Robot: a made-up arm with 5 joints.
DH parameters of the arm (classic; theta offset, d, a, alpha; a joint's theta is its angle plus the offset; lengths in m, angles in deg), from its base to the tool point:
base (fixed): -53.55 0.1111 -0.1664 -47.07
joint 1: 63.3 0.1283 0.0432 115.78
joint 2: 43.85 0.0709 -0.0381 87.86
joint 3: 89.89 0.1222 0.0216 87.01
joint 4: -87.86 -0.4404 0.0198 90
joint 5: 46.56 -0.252 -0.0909 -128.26
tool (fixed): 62.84 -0.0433 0 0
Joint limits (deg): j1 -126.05..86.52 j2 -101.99..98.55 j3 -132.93..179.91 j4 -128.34..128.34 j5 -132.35..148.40
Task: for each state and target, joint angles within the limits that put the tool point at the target. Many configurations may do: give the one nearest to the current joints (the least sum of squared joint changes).
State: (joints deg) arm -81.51 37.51 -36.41 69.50 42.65
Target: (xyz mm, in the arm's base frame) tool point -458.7 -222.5 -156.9
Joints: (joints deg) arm -80.07 24.93 -17.17 66.19 53.75
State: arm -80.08 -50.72 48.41 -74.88 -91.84
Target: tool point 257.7 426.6 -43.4
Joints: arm -115.51 -38.18 69.39 -56.62 -63.84
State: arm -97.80 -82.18 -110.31 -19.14 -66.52
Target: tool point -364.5 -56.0 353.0
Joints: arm -123.59 -72.90 -122.20 -56.73 -118.12
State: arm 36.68 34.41 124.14 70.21 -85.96
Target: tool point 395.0 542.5 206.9
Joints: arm 31.53 49.39 145.00 75.32 -59.62
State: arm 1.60 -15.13 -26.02 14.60 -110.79
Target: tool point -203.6 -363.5 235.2
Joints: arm 15.34 -54.36 -29.39 0.94 -75.74
